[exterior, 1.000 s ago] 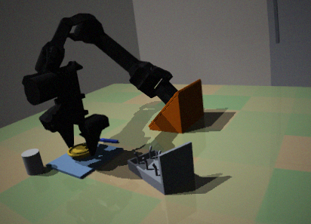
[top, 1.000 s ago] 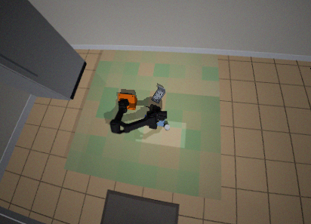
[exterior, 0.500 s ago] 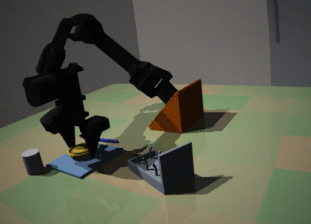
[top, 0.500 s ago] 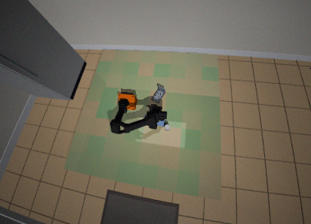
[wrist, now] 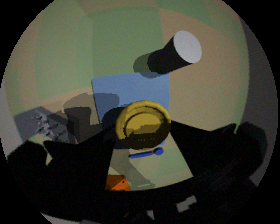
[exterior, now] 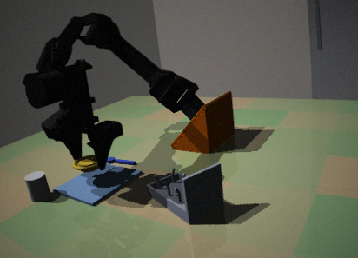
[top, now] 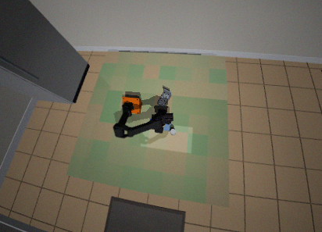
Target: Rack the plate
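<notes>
The blue mat lies 30 mm below my gripper tip and 10 mm to the left of it. From my gripper tip the other things lie so: cup 90 mm ahead, 70 mm to the right, 10 mm below; blue spoon 100 mm behind, 30 mm below, 10 mm to the right; yellow plate 10 mm above.
</notes>
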